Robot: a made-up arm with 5 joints.
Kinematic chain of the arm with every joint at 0, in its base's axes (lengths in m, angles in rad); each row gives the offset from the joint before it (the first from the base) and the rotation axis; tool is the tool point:
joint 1: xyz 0 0 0.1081 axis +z
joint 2: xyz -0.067 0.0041 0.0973 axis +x
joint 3: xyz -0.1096 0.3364 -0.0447 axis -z
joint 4: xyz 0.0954 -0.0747 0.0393 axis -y
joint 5: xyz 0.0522 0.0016 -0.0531 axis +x
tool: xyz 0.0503 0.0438 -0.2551
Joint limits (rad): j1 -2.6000..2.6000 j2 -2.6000..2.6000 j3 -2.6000..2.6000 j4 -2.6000..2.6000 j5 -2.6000..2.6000
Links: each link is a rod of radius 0.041 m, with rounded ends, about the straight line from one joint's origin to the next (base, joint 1, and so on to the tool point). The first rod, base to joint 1, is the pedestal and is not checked.
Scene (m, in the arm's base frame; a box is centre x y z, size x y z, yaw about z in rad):
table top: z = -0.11
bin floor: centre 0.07 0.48 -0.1 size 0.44 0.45 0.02 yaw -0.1
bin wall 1: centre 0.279 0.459 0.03 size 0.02 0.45 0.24 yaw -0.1
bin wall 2: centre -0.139 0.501 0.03 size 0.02 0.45 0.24 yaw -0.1
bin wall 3: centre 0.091 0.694 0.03 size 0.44 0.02 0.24 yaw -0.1
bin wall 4: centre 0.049 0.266 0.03 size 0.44 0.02 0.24 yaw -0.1
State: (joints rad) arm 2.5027 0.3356 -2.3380 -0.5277 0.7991
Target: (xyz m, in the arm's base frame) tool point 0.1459 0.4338 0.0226
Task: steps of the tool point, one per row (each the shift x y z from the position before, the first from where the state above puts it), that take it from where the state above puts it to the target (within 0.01 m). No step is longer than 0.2 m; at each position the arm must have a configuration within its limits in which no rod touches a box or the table.
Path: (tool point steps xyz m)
1: -0.1646 0.0714 0.0049
2: -0.1392 0.1221 0.0452
3: -0.0854 0.1514 0.0867
4: -0.0174 0.1468 0.1202
5: -0.0024 0.0976 -0.0119
6: 0.0255 0.0987 -0.0117
7: 0.0539 0.0917 -0.0112
8: 0.0801 0.0764 -0.0109
9: 0.1019 0.0535 -0.0105
10: 0.1168 0.0242 -0.0099
11: 0.1233 -0.0093 -0.0095
12: 0.0056 0.0144 -0.1226
13: -0.0056 -0.0144 -0.1234

